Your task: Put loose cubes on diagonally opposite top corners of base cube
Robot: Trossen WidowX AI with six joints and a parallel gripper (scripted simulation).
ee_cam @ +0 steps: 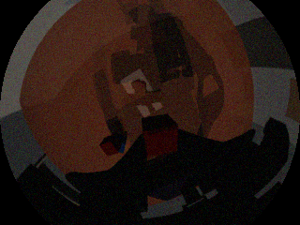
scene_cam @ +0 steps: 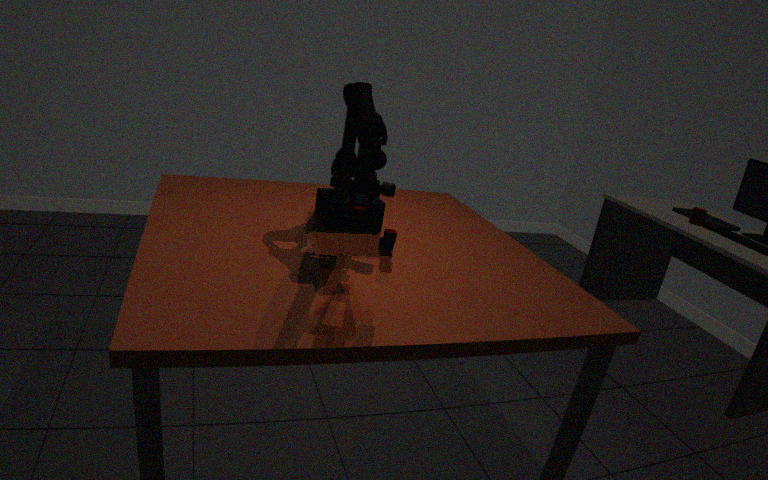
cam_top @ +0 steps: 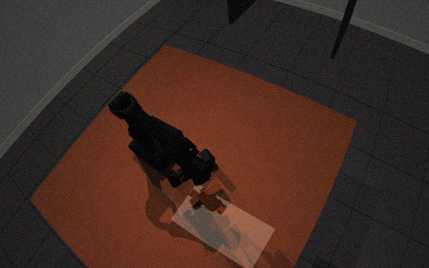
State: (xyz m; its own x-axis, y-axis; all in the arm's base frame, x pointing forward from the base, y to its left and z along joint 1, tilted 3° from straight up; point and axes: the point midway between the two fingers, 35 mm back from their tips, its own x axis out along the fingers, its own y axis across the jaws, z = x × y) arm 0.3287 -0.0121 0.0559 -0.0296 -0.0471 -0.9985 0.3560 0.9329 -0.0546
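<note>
Now: gripper tip 110 mm to the right of the blue base cube, 110 mm above it and 40 mm past it.
</note>
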